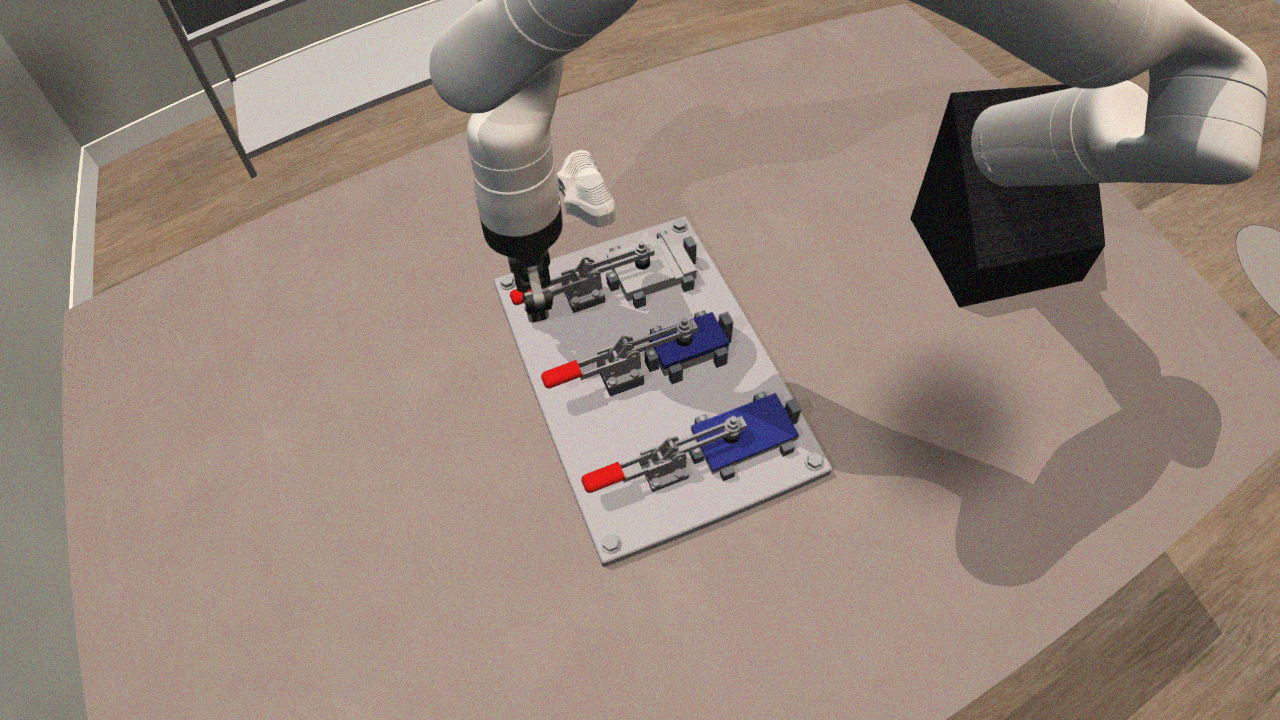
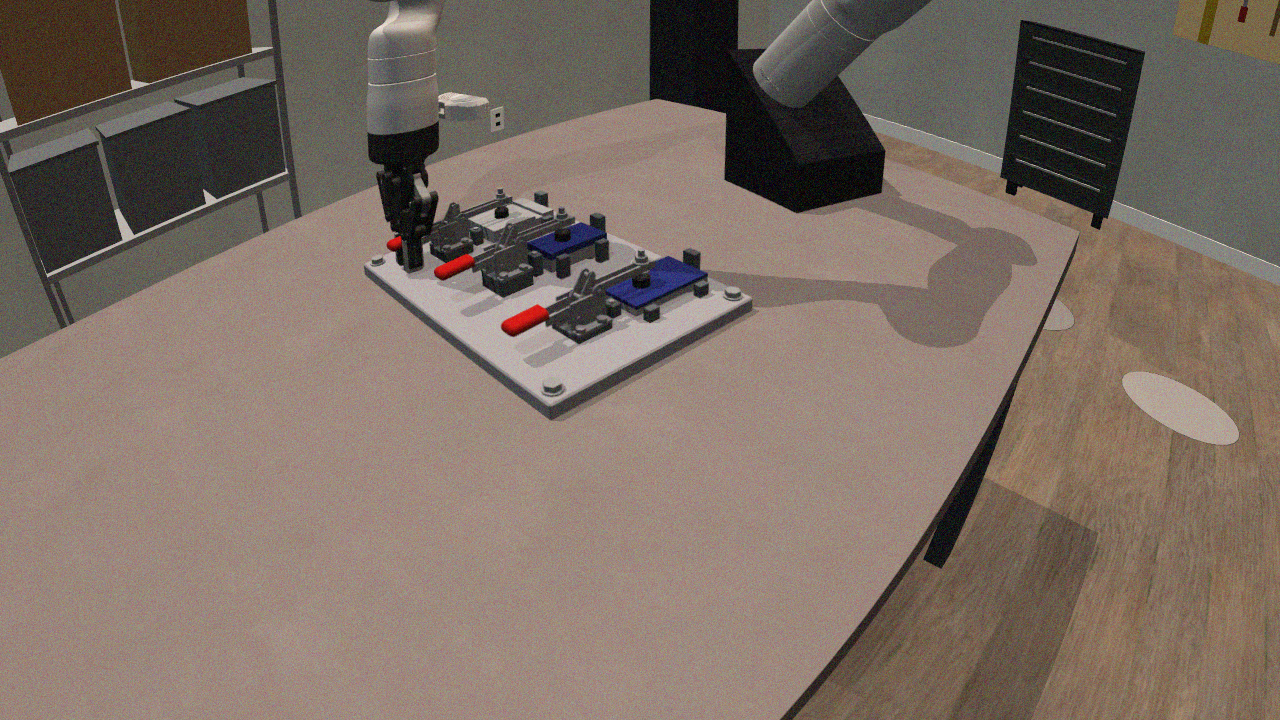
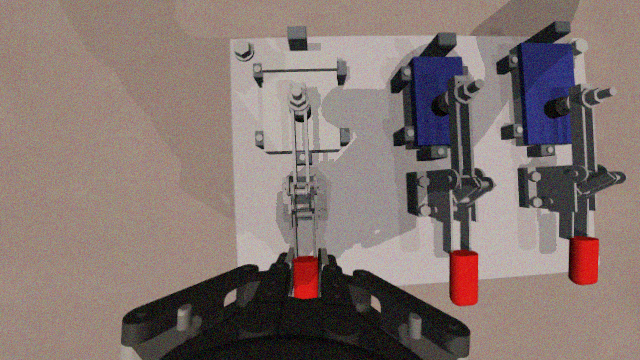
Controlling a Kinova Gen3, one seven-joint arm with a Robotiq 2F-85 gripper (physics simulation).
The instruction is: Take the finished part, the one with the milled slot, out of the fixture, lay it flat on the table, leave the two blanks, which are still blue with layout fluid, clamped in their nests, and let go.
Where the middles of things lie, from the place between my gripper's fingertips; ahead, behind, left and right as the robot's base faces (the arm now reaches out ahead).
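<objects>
Clamp arm (image 1: 642,252): my gripper is 10 cm past it and 3 cm below it. Counted from my hand, the finished part (image 1: 671,262) is 1 cm to the right, 13 cm behind and 1 cm above; the fixture plate (image 1: 590,430) is 9 cm behind, 11 cm to the left and 1 cm below.
</objects>
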